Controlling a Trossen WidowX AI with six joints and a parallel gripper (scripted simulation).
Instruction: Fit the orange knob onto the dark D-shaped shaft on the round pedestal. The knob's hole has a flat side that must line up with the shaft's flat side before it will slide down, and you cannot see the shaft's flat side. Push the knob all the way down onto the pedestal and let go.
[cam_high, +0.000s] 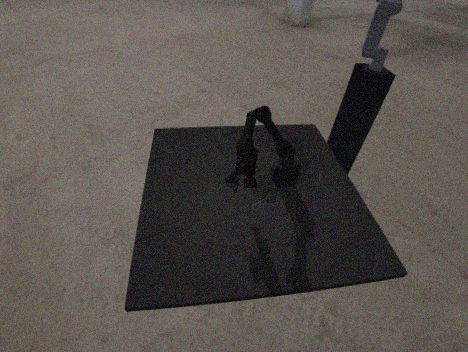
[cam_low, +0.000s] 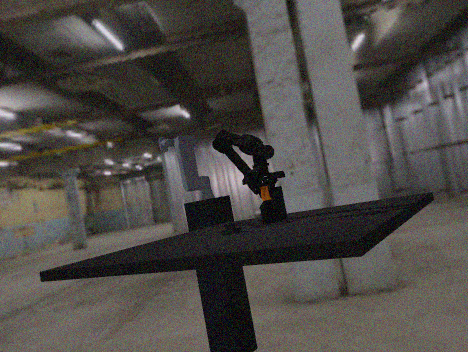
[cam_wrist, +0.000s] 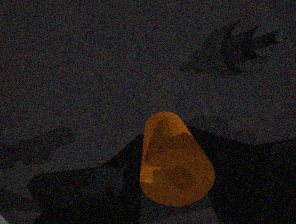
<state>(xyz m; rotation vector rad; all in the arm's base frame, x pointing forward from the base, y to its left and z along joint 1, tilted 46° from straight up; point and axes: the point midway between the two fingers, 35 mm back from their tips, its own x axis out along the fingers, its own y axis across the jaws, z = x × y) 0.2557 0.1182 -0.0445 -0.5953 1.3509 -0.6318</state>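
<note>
Now: gripper tip 170 mm to the left of the round dark pedestal, 90 mm above it and 60 mm short of it. From my gripper tip the other things lie so: orange knob: 20 mm above.
</note>
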